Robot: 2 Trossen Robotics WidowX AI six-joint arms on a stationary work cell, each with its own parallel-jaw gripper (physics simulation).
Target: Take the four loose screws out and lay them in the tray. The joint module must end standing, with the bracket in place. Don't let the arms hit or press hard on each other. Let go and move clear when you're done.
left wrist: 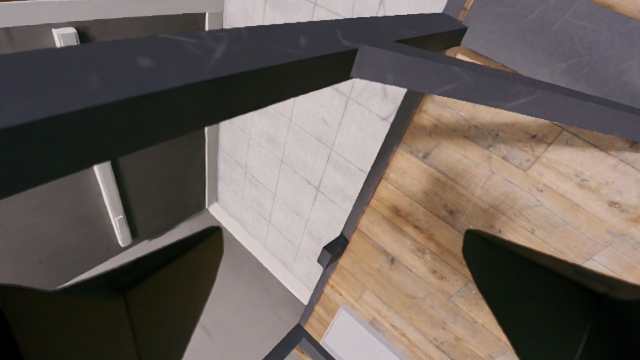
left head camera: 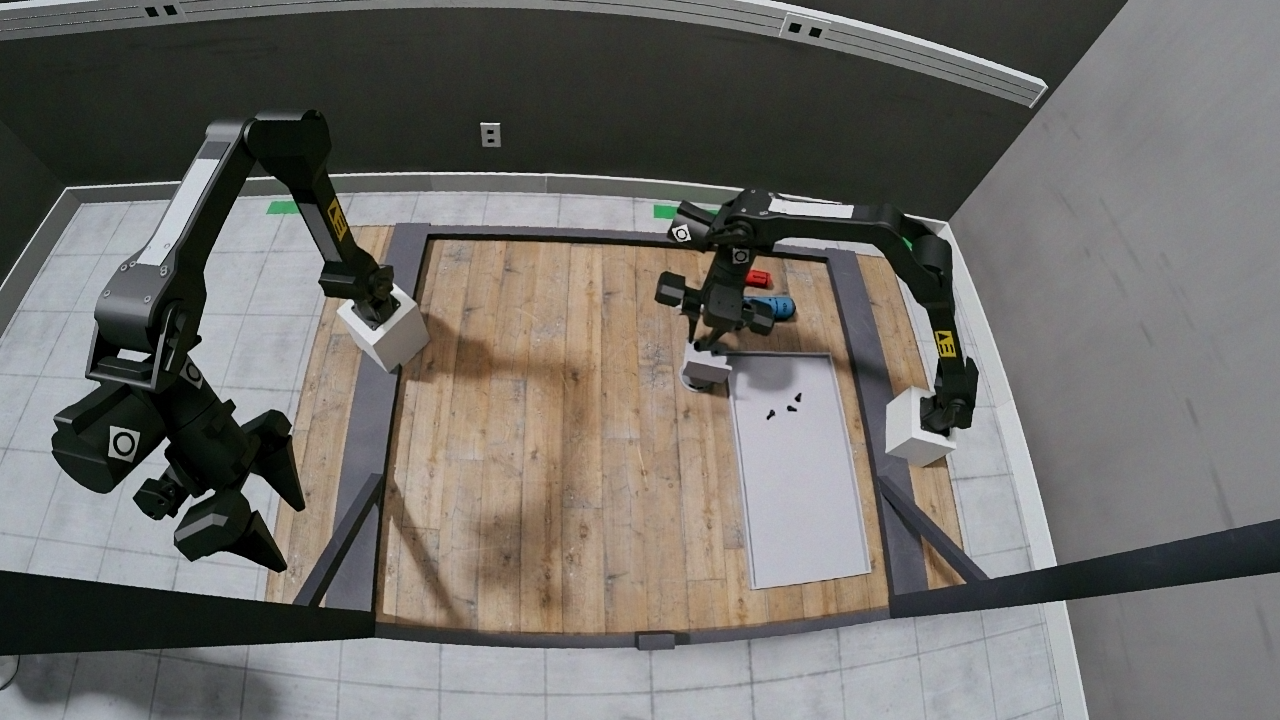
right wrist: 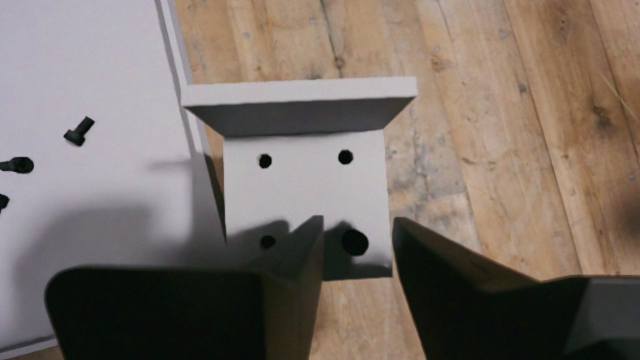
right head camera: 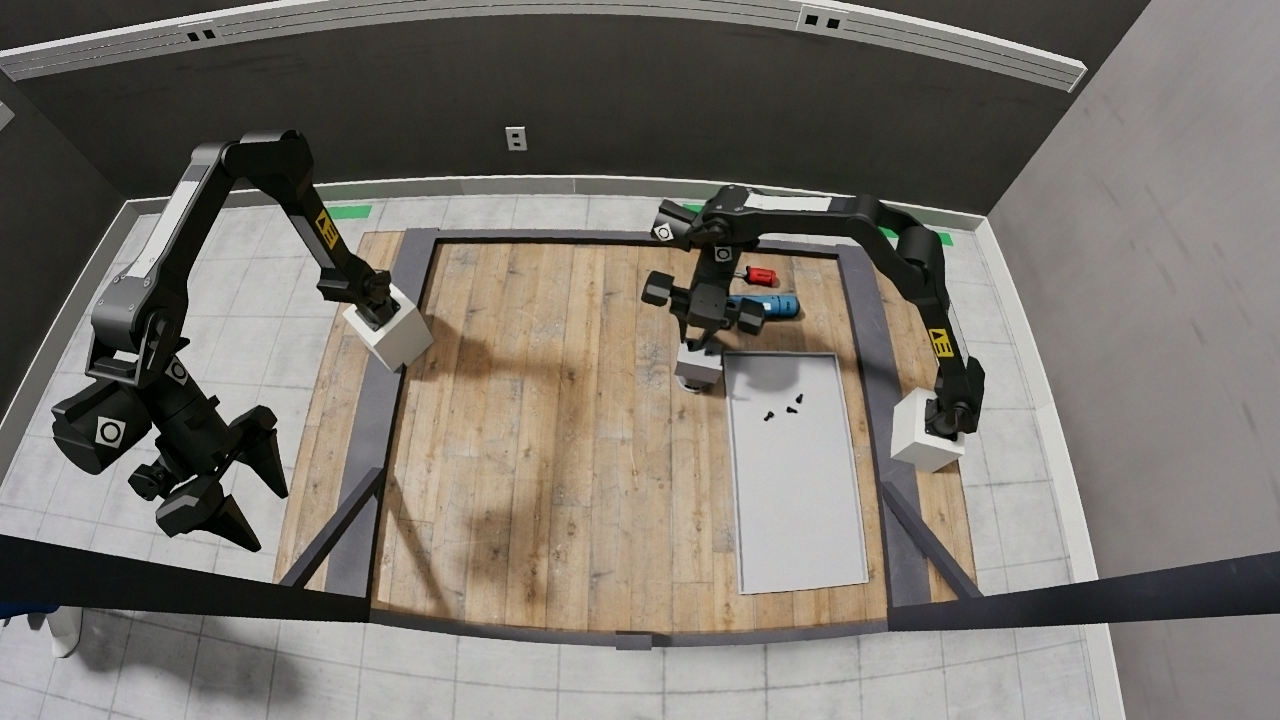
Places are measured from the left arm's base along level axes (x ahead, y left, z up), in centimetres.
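Where they show: left gripper, fingertip midpoint: (left wrist: 344, 239) (left head camera: 293, 538) (right head camera: 272, 522); right gripper, fingertip midpoint: (left head camera: 698, 344) (right wrist: 358, 228) (right head camera: 690, 344); left arm's base at its link origin: (left head camera: 375, 307) (right head camera: 378, 310); right arm's base at its link origin: (left head camera: 934, 417) (right head camera: 940, 420).
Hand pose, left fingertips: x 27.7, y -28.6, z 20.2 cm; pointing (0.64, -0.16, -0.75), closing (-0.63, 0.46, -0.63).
Each offset is from my left fingertips to the top centre of the thing. "spot": to the spot under its first point.
The joint module {dx +17.9, dy +58.6, dz -25.7 cm} (left head camera: 694, 385) (right head camera: 692, 386) stands left of the tray {dx +41.1, dy +56.1, dz -30.5 cm} (left head camera: 805, 501) (right head camera: 796, 510) (left wrist: 357, 335) (right wrist: 100, 60), with the grey bracket (left head camera: 707, 368) (right head camera: 698, 363) (right wrist: 305, 195) on it. The bracket shows four hole places; a black screw head {spot: dx +15.4, dy +59.3, dz -24.7 cm} (right wrist: 355, 242) is at the lower right one in the right wrist view. Three screws lie in the tray: one screw (left head camera: 798, 396) (right wrist: 79, 131), another {dx +35.4, dy +64.2, dz -30.6 cm} (left head camera: 792, 408) (right wrist: 20, 165), a third (left head camera: 770, 414) (right wrist: 4, 201). My right gripper (left head camera: 697, 343) (right head camera: 689, 342) (right wrist: 358, 228) is partly open above that screw head, empty. My left gripper (left head camera: 290, 536) (right head camera: 269, 521) (left wrist: 344, 239) is wide open, empty, off the table's left side.
A blue power tool {dx +16.3, dy +74.7, dz -28.0 cm} (left head camera: 776, 308) (right head camera: 778, 307) and a red screwdriver {dx +13.9, dy +83.0, dz -29.1 cm} (left head camera: 758, 278) (right head camera: 760, 275) lie behind the tray, partly hidden by my right arm. Dark frame bars (left head camera: 340, 539) (right head camera: 332, 528) (left wrist: 280, 45) cross near my left gripper. A person's foot (right head camera: 64, 631) shows at the lower left.
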